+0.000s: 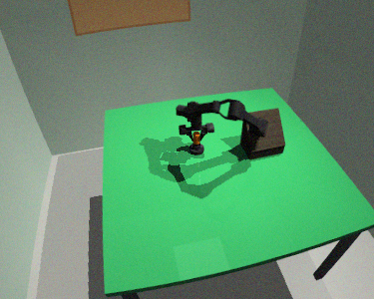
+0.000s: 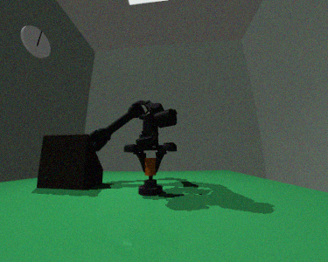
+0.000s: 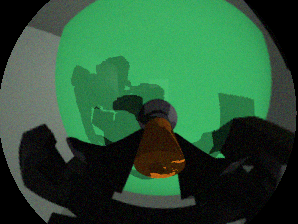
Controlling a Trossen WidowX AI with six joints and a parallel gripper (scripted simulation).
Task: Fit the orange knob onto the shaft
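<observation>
The orange knob is 20 mm above my gripper tip. Also, from my gripper tip: dark round pedestal 40 mm below.
</observation>
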